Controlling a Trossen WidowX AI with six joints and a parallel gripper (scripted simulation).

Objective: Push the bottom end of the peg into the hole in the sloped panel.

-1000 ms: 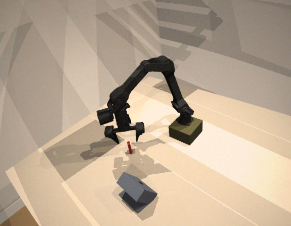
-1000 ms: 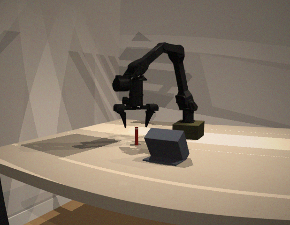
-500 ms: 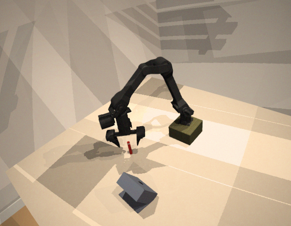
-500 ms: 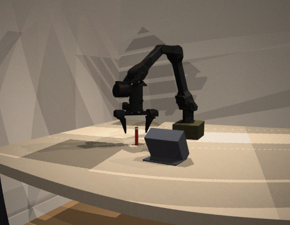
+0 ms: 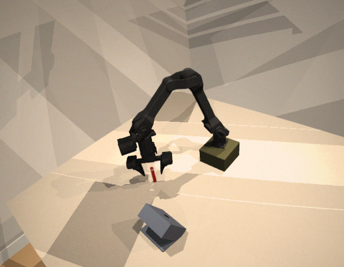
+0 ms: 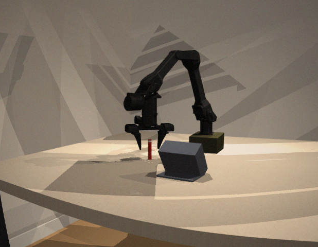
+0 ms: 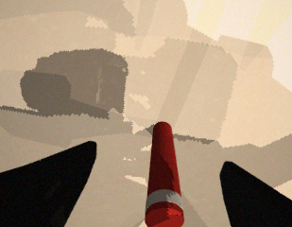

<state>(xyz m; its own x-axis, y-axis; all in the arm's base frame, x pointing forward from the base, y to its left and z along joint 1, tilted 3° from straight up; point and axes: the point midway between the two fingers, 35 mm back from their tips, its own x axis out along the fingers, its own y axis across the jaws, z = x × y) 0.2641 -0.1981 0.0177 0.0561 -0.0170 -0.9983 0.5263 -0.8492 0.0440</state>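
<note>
My gripper tip is now 2 cm below the red peg. Round my gripper tip: flat foot plate (22 cm ahead, 16 cm to the left, 4 cm below); then sloped panel (20 cm ahead, 17 cm to the left, 1 cm above).
</note>
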